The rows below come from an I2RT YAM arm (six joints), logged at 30 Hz.
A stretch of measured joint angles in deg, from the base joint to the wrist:
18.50 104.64 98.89 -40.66 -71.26 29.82
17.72 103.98 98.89 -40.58 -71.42 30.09
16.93 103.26 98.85 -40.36 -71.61 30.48
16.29 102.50 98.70 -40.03 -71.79 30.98
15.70 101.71 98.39 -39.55 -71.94 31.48
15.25 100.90 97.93 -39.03 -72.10 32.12
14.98 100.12 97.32 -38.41 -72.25 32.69
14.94 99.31 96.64 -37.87 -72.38 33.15
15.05 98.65 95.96 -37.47 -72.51 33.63
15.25 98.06 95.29 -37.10 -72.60 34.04
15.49 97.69 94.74 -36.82 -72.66 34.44
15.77 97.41 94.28 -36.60 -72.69 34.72
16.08 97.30 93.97 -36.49 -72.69 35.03
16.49 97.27 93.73 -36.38 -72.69 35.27
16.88 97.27 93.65 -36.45 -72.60 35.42
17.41 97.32 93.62 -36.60 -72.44 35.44
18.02 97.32 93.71 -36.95 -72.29 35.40
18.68 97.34 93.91 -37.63 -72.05 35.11
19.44 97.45 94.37 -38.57 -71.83 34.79
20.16 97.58 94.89 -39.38 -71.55 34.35
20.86 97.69 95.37 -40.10 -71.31 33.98
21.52 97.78 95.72 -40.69 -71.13 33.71
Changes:
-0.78 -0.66 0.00 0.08 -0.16 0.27
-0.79 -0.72 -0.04 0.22 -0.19 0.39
-0.64 -0.76 -0.15 0.33 -0.18 0.50
-0.59 -0.79 -0.31 0.48 -0.15 0.50
-0.45 -0.81 -0.46 0.52 -0.16 0.64
-0.27 -0.78 -0.61 0.62 -0.15 0.57
-0.04 -0.81 -0.68 0.54 -0.13 0.46
0.11 -0.66 -0.68 0.40 -0.13 0.48
0.20 -0.59 -0.67 0.37 -0.09 0.41
0.24 -0.37 -0.55 0.28 -0.06 0.40
0.28 -0.28 -0.46 0.22 -0.03 0.28
0.31 -0.11 -0.31 0.11 0.00 0.31
0.41 -0.03 -0.24 0.11 0.00 0.24
0.39 0.00 -0.08 -0.07 0.09 0.15
0.53 0.05 -0.03 -0.15 0.16 0.02
0.61 0.00 0.09 -0.35 0.15 -0.04
0.66 0.02 0.20 -0.68 0.24 -0.29
0.76 0.11 0.46 -0.94 0.22 -0.32
0.72 0.13 0.52 -0.81 0.28 -0.44
0.70 0.11 0.48 -0.72 0.24 -0.37
0.66 0.09 0.35 -0.59 0.18 -0.27

